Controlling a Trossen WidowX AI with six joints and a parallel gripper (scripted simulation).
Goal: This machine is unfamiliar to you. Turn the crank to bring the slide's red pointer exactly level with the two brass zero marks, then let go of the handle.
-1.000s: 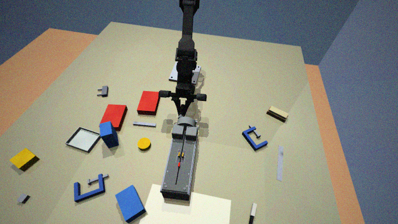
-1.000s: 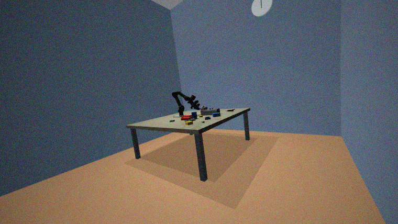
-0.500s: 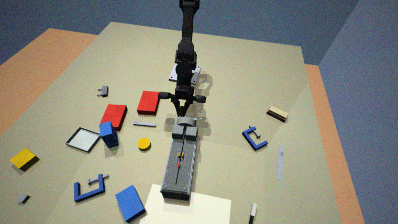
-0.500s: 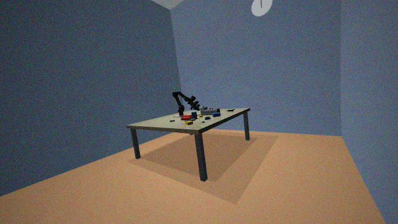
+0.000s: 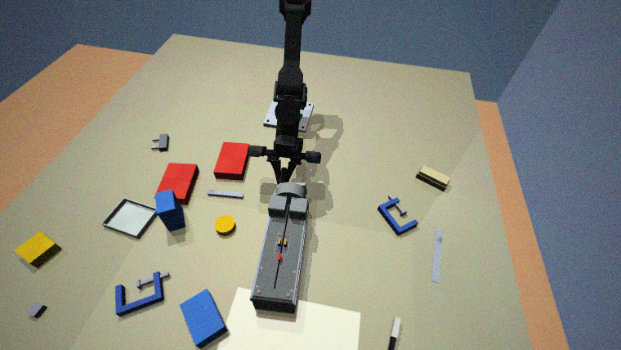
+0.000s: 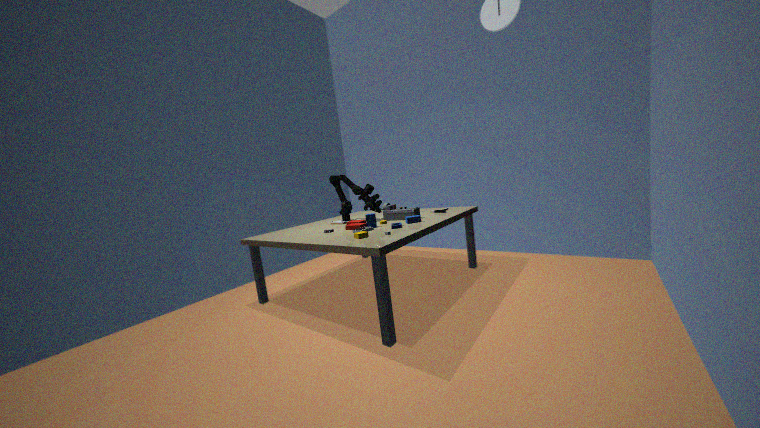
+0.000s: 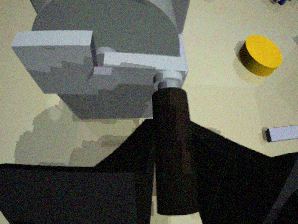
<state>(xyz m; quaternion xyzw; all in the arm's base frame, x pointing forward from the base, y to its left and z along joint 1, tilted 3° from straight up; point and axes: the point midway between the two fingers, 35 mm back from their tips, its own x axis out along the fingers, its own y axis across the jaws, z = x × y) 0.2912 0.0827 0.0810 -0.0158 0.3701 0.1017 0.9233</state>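
Now: the dark crank handle 2 cm behind my gripper tip and 2 cm above it. The rest, counted from my gripper tip: red pointer: 19 cm ahead, 7 cm to the left, 2 cm above; then grey strip: 2 cm ahead, 42 cm to the left, 6 cm below; then grey tray: 18 cm ahead, 35 cm to the right, 6 cm below.
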